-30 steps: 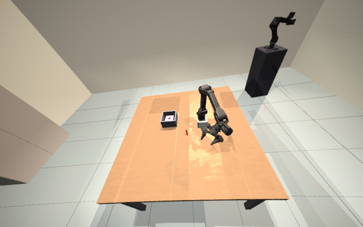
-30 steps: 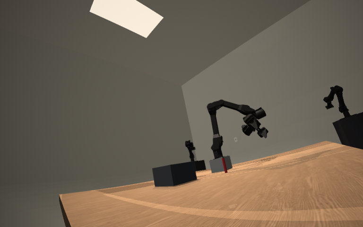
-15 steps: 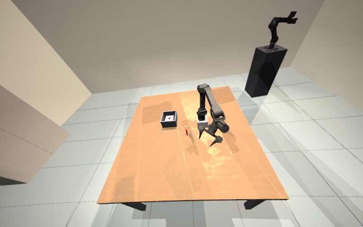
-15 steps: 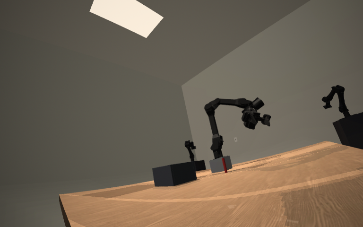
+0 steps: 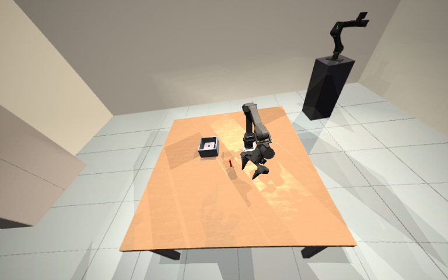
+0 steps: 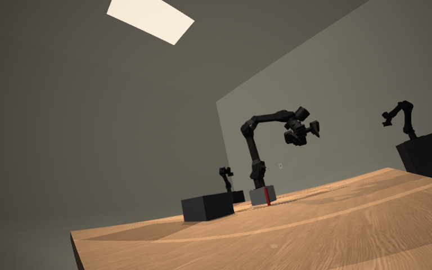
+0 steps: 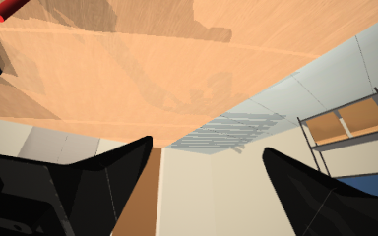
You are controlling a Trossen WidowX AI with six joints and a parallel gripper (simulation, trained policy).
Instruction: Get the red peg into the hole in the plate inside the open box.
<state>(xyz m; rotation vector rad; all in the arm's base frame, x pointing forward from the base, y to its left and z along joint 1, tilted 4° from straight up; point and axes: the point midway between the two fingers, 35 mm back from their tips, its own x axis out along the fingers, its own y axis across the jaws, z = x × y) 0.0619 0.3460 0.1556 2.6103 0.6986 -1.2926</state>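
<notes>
Now: the red peg 10 cm ahead of my gripper tip, 24 cm to the right of it and 20 cm below it. Also, from my gripper tip: grey box (27 cm ahead, 45 cm to the right, 21 cm below).
</notes>
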